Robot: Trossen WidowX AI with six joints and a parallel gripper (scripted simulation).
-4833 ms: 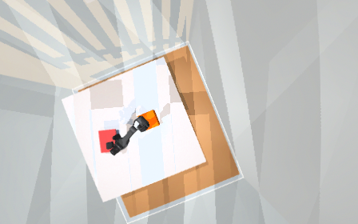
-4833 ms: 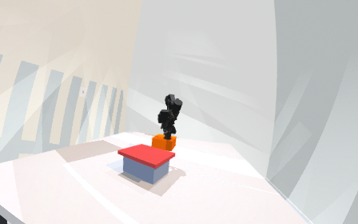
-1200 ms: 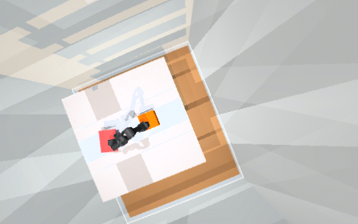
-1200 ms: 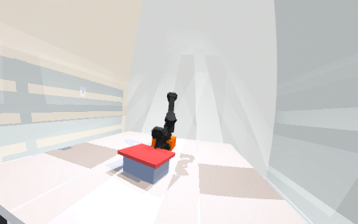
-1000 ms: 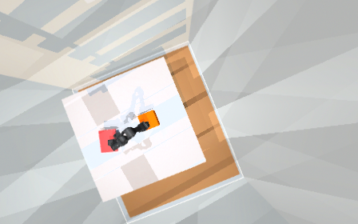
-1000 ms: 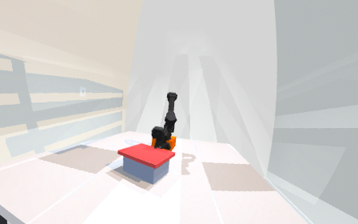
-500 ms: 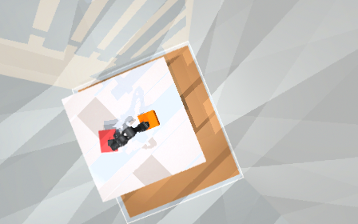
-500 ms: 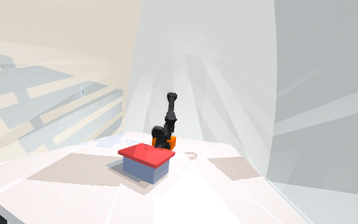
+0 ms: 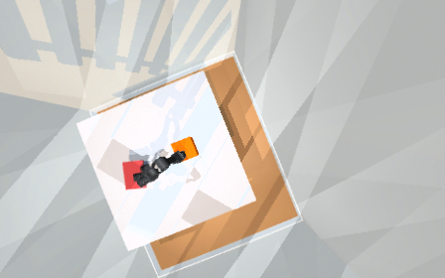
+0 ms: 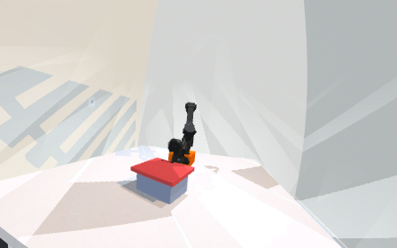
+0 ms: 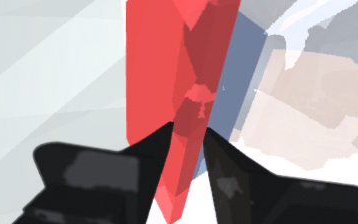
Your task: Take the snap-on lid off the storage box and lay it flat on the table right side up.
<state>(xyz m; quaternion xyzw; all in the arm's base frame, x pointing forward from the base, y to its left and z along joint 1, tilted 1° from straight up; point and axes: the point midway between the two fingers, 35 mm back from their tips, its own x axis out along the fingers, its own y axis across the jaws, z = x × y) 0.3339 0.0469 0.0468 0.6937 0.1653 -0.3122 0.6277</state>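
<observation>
Right now my gripper tip is 80 mm short of the red lid and 20 mm to the left of it. Round my gripper tip: storage box: 80 mm ahead, 20 mm to the right, 50 mm below.
</observation>
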